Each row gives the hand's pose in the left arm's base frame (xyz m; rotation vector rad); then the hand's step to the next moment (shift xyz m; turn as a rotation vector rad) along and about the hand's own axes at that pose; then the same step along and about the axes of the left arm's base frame.
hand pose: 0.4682 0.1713 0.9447 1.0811 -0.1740 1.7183
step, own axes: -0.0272 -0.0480 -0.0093 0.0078 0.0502 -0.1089
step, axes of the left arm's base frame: 0.0351 0.0078 -0.0429 -0.1038 0.0463 -0.0391
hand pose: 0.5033 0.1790 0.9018 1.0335 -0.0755 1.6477
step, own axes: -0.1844 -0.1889 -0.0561 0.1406 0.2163 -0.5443
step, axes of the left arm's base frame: 0.1182 -0.0409 -0.2391 -0.4886 0.3211 -0.1448
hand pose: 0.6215 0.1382 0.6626 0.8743 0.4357 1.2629
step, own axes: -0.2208 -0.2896 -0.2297 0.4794 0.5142 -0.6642
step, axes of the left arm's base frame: -0.0423 -0.1482 -0.4020 -0.6690 0.6951 0.0684
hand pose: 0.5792 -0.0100 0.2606 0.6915 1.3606 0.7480
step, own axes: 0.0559 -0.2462 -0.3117 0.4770 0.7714 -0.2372
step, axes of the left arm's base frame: -0.2902 -0.0996 -0.2584 -0.2616 0.8436 0.3143
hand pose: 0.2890 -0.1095 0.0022 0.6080 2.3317 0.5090
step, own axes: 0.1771 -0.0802 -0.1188 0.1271 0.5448 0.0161
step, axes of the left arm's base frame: -0.2230 0.0082 -0.0461 0.0816 0.5168 0.1987
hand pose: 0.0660 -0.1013 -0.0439 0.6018 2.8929 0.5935
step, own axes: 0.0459 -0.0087 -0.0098 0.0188 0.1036 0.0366
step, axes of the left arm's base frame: -0.0469 0.0079 0.0034 0.0271 0.1079 0.0073
